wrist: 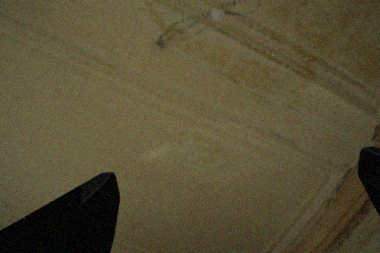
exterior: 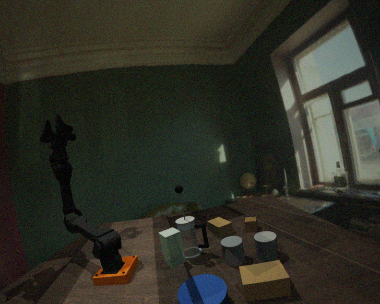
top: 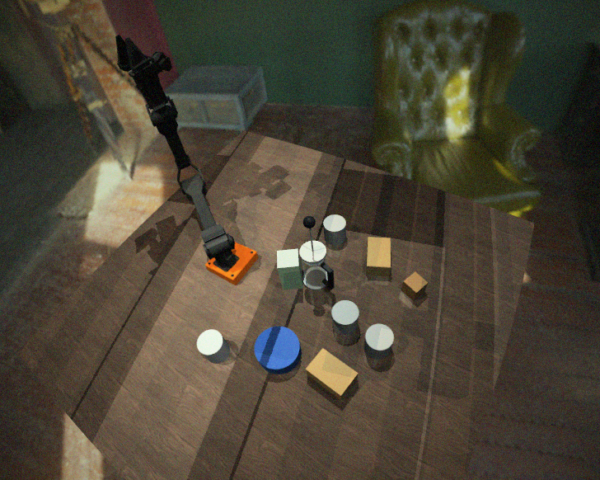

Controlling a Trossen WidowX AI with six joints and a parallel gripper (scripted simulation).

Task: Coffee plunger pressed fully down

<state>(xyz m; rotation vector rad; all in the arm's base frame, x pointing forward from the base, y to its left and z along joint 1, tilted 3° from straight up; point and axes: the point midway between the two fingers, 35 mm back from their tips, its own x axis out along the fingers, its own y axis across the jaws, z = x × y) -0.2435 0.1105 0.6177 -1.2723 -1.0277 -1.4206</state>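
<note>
The coffee press lies 56 cm ahead of my gripper tip, 54 cm below it and 1 cm to the right of it. Also, from my gripper tip: pale green block: 61 cm below, 48 cm ahead, 5 cm to the right; blue disc: 65 cm below, 59 cm ahead, 25 cm to the right.
</note>
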